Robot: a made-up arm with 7 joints.
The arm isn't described. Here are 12 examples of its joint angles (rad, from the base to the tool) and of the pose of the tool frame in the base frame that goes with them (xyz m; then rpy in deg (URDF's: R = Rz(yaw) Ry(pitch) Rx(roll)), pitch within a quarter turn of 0, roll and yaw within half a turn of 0).
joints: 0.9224 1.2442 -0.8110 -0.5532 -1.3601 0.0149 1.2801
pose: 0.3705 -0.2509 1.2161 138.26 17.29 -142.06
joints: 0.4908 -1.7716 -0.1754 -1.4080 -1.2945 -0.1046 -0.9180
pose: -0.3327 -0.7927 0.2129 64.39 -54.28 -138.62
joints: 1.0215 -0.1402 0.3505 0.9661 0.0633 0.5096 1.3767
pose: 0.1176 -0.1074 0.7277 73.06 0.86 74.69
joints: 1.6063 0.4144 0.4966 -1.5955 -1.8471 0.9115 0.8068
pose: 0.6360 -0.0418 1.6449 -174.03 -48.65 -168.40
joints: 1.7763 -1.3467 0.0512 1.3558 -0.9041 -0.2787 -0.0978
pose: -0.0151 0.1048 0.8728 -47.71 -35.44 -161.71
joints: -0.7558 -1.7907 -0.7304 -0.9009 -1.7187 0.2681 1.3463
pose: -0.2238 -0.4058 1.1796 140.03 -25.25 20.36
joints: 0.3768 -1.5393 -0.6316 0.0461 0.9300 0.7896 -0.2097
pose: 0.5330 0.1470 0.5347 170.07 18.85 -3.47
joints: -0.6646 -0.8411 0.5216 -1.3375 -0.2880 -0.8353 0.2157
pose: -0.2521 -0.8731 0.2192 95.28 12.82 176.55
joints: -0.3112 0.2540 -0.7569 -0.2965 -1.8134 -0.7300 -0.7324
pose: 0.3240 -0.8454 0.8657 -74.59 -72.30 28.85
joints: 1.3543 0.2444 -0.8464 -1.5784 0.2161 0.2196 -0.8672
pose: -0.0106 -0.5112 1.0774 -153.29 46.67 156.24
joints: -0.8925 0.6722 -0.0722 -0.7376 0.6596 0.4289 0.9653
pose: 0.0750 -0.6714 0.5072 101.36 -10.79 -152.35
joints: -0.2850 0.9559 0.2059 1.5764 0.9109 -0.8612 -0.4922
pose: -0.1011 0.0699 0.8443 -105.61 10.66 161.81
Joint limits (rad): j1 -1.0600..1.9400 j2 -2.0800..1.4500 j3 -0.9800..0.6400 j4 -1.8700..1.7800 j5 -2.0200..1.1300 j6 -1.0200..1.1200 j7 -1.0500..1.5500
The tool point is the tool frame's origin. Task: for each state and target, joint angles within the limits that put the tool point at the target. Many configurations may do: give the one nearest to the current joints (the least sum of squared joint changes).
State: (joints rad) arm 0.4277 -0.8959 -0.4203 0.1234 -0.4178 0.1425 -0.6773
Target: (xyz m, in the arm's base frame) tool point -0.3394 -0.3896 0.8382
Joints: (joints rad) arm 0.2770 -1.0361 -0.1456 -0.0946 -0.7993 0.1373 -0.6978
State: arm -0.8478 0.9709 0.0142 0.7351 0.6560 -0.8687 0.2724
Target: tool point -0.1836 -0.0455 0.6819
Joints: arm -0.2515 0.6692 -0.3111 1.1727 0.8321 -0.6499 0.3291
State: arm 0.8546 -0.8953 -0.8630 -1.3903 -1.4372 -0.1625 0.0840
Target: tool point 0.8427 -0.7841 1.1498
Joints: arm 0.8371 -0.2916 -0.8307 -1.8621 -1.5434 0.0458 -0.0360
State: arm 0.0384 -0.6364 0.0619 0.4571 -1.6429 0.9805 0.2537
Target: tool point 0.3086 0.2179 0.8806
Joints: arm -0.1426 -0.8868 -0.6724 1.2143 -1.3486 0.6234 0.3751
